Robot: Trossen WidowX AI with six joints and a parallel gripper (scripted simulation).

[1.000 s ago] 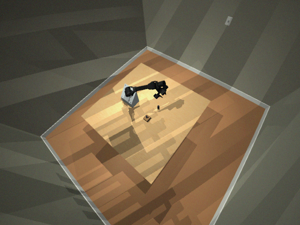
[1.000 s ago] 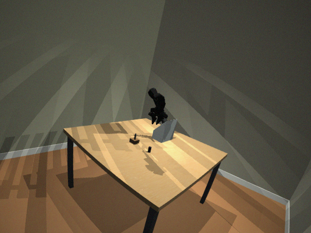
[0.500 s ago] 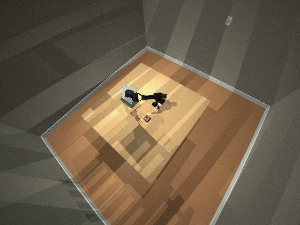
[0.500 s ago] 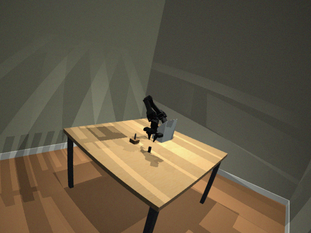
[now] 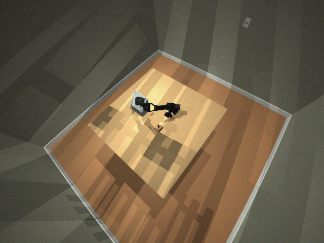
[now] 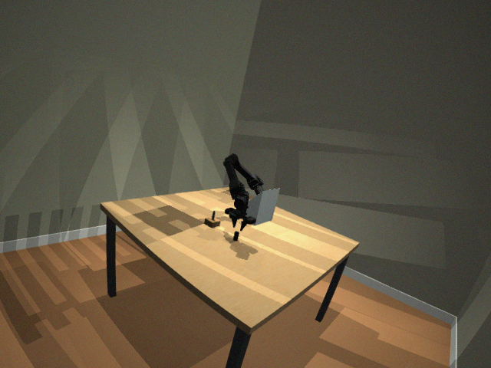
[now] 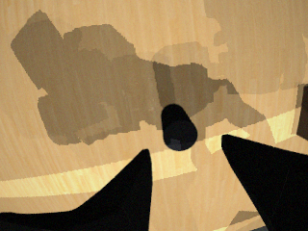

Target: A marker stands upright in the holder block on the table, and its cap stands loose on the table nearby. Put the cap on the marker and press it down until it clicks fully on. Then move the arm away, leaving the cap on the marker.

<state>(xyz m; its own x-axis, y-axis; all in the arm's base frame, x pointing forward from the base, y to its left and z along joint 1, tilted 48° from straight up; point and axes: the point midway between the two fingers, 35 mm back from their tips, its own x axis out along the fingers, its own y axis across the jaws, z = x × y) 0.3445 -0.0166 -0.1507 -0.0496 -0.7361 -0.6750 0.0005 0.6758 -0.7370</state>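
Now: the black marker cap 40 mm below my gripper tip. Also, from my gripper tip: holder block (30 mm behind, 220 mm to the right, 50 mm below).
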